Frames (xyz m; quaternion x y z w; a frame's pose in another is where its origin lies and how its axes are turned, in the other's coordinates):
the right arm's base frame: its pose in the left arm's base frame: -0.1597 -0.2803 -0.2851 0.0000 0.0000 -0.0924 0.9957
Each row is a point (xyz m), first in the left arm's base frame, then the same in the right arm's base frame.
Working: the left arm's base frame: its pose in the right arm's base frame: 0.1054 0.3049 0.2851 0.0000 0.0000 0.0924 0.9957

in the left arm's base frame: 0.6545 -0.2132 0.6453
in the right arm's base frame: 0.7879 0.2158 0.9304
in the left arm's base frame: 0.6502 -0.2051 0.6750
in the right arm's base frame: 0.7822 0.2229 0.9601
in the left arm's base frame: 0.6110 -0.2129 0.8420
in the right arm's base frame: 0.7451 0.2081 1.1271
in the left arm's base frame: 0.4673 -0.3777 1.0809
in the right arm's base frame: 0.6342 0.0196 1.3660
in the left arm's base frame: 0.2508 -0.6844 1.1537
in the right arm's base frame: 0.4779 -0.3217 1.4388
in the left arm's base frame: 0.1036 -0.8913 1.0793
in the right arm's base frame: 0.3712 -0.5521 1.3644
